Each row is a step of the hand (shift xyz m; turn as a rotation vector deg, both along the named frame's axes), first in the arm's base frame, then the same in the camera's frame.
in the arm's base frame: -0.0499 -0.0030 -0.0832 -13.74 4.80 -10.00
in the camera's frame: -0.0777 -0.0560 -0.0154 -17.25 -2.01 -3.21
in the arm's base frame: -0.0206 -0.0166 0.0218 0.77 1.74 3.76
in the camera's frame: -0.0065 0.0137 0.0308 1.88 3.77 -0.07
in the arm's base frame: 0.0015 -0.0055 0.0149 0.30 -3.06 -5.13
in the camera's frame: 0.0084 0.0086 0.0105 -1.23 -5.85 0.15
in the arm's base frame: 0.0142 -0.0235 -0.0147 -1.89 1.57 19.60
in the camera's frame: 0.0112 -0.0281 0.0076 5.94 17.06 7.98
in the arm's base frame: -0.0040 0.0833 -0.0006 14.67 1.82 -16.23
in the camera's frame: -0.0196 0.0456 -0.0670 6.22 -15.70 -14.02
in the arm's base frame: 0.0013 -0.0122 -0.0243 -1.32 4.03 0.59
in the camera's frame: -0.0064 -0.0264 -0.0011 -1.70 2.98 -2.56
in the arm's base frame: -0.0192 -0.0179 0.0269 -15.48 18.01 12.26
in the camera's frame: -0.0029 0.0167 0.0335 -12.29 23.45 -3.66
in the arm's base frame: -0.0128 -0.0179 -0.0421 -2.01 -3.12 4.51
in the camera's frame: -0.0251 -0.0403 0.0010 0.62 2.43 5.27
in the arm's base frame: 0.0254 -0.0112 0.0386 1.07 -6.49 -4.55
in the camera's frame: 0.0405 0.0186 0.0166 0.34 -7.43 2.93
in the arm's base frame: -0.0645 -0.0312 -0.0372 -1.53 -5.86 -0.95
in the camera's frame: -0.0669 -0.0307 0.0332 -0.65 -3.55 4.95
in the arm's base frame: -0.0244 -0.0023 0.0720 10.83 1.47 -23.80
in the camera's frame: 0.0077 0.0627 0.0424 -0.21 -21.02 -15.62
